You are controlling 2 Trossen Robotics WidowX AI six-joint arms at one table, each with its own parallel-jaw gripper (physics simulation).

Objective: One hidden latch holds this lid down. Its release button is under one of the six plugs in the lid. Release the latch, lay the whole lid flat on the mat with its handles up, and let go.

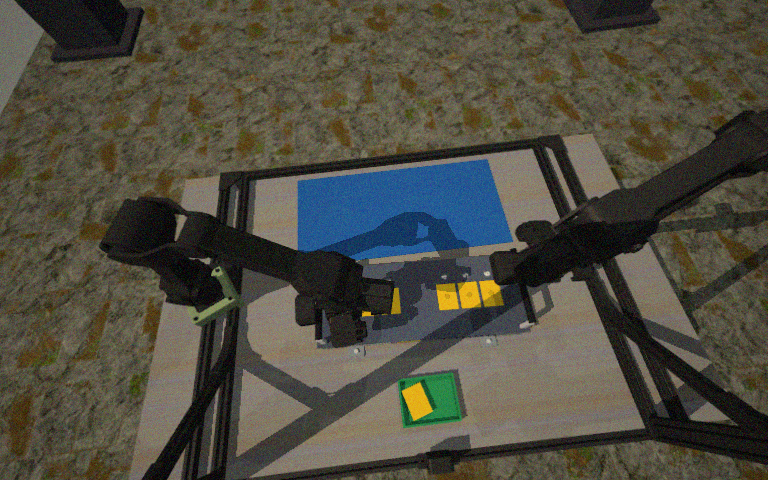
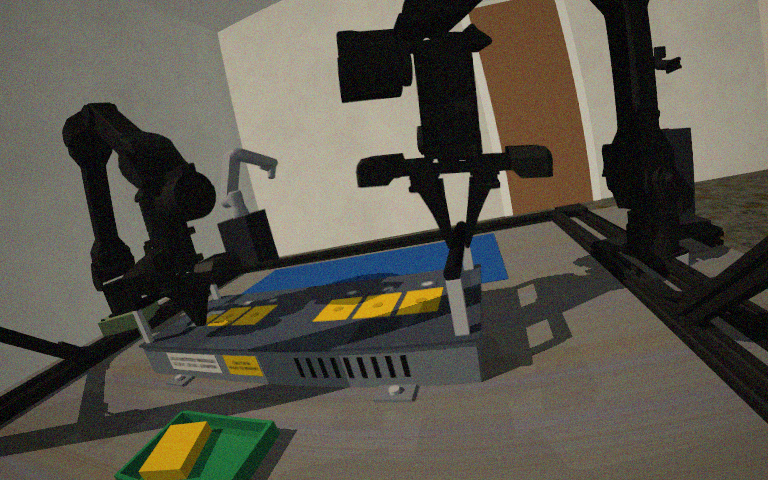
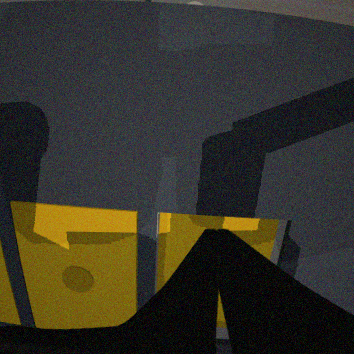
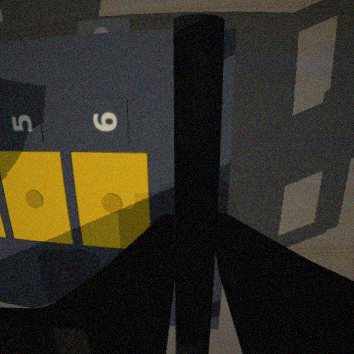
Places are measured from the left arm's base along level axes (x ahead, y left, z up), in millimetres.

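Pixels of known places: left gripper, fingertip midpoint: (image 2: 202,327) (image 3: 215,239); right gripper, fingertip midpoint: (image 2: 459,247) (image 4: 193,225); left arm's base at its link origin: (image 1: 207,294) (image 2: 127,309); right arm's base at its link origin: (image 2: 654,252).
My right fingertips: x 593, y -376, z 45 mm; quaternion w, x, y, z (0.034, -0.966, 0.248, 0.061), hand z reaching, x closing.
Observation:
For each thing: its top centre in the pictures, then the offset to it from my right fingertips. "*": a spot on its surface instead. Level surfaces: height alone.
- grey lid at a spot on its surface: (image 2: 317,339) * dx -166, dy -4, dz -49 mm
- plug 6 at its top centre: (image 4: 111,203) dx -50, dy +12, dz -48 mm
- end yellow square at a spot on its surface: (image 3: 175,240) * dx -331, dy +154, dz -57 mm
- left handle at a spot on its surface: (image 2: 142,327) * dx -418, dy +125, dz -23 mm
- blue mat at its surface level: dz -96 mm
- green tray at its top centre: (image 2: 193,449) (image 1: 428,399) dx -295, dy -85, dz -81 mm
- loose yellow block at its top centre: (image 2: 174,445) (image 1: 417,401) dx -318, dy -74, dz -81 mm
The grey lid (image 1: 475,322) (image 2: 317,339) lies on its box. Yellow plugs (image 1: 468,294) (image 2: 378,305) (image 3: 80,250) (image 4: 35,200) show in it; plug 6 (image 4: 110,200) is nearest the right handle. My left gripper (image 2: 198,322) (image 3: 215,239) is shut and empty, its tips over the end yellow square (image 3: 175,240). Grey walls show at that square's edges, and its face looks sunk; contact is hidden. My right gripper (image 2: 457,240) (image 4: 193,225) is shut on the right handle (image 1: 527,305) (image 2: 454,263) (image 4: 197,125), which stands upright. The left handle (image 2: 142,327) is partly hidden behind my left gripper.
The blue mat (image 1: 339,215) (image 2: 487,249) lies behind the box. A green tray (image 1: 447,390) (image 2: 237,441) in front holds a loose yellow block (image 1: 417,400) (image 2: 175,447). Screwed tabs (image 1: 489,341) (image 2: 395,391) stick out at the box's front. An olive bracket (image 1: 218,310) (image 2: 121,323) is at the left.

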